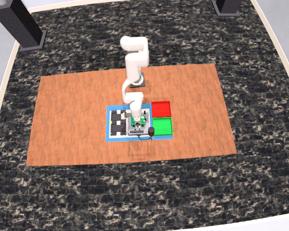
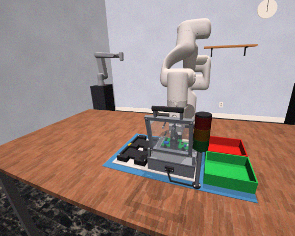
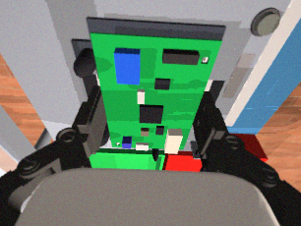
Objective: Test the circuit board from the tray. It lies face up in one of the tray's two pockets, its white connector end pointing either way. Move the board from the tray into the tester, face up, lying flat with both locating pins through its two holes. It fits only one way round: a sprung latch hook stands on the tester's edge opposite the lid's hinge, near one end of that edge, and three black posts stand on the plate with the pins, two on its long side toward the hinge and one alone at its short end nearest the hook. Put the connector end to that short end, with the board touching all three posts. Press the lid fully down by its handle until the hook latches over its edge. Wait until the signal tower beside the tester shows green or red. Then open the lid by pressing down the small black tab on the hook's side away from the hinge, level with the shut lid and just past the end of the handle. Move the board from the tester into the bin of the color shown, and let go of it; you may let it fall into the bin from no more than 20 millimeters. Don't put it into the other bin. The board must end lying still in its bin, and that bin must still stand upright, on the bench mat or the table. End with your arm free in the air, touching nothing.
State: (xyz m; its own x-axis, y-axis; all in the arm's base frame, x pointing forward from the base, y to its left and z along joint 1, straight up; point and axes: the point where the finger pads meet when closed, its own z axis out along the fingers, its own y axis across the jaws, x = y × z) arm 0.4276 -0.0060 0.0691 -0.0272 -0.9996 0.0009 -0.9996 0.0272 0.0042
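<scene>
Now: hand right at the green circuit board. Round my hand: small black tab: 6 cm to the left, 6 cm behind; then clear lid: 12 cm ahead, 10 cm above; then tester plate: 1 cm to the left, 1 cm below, 1 cm ahead.
</scene>
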